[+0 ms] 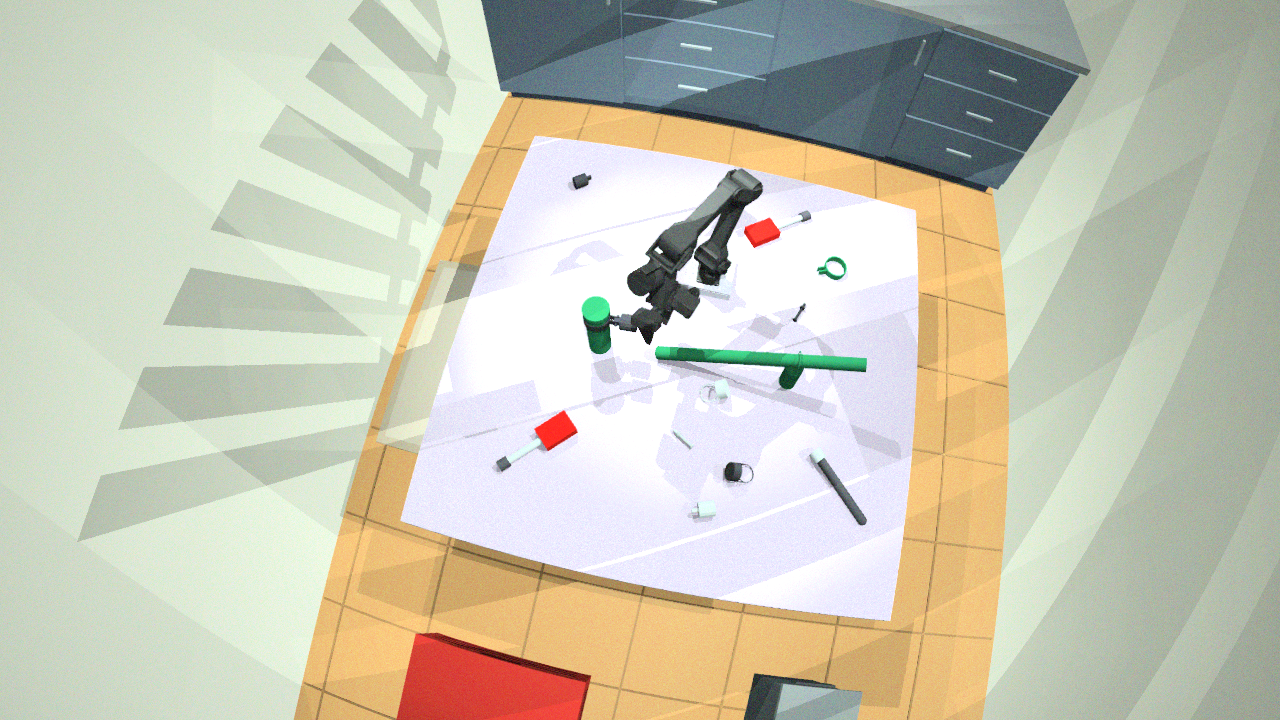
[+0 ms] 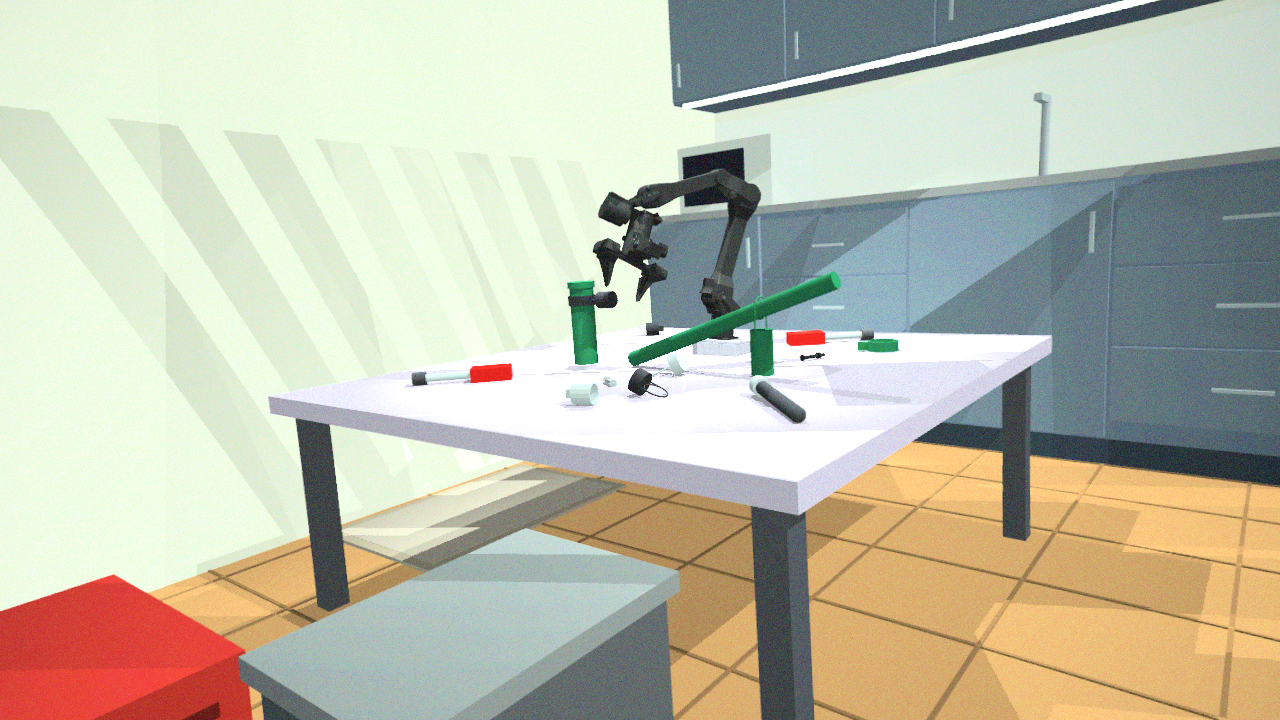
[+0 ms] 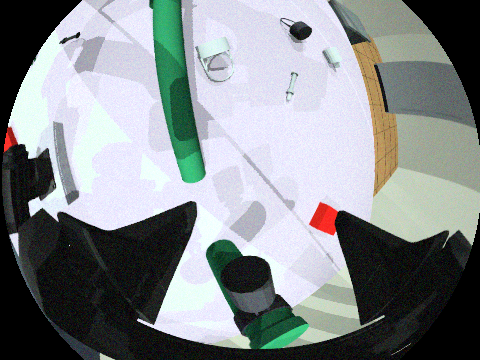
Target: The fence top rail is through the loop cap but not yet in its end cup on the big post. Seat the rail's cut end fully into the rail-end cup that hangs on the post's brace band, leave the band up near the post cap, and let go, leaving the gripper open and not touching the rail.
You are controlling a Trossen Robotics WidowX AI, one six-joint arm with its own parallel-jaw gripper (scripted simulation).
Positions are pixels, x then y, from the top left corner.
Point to a big green post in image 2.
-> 583, 317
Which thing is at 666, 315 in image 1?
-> My gripper.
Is my gripper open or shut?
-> Open.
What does my gripper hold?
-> Nothing.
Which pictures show my gripper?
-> Image 1, image 2 and image 3: all of them.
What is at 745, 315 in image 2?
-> A green top rail.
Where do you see a small green post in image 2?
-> At 761, 340
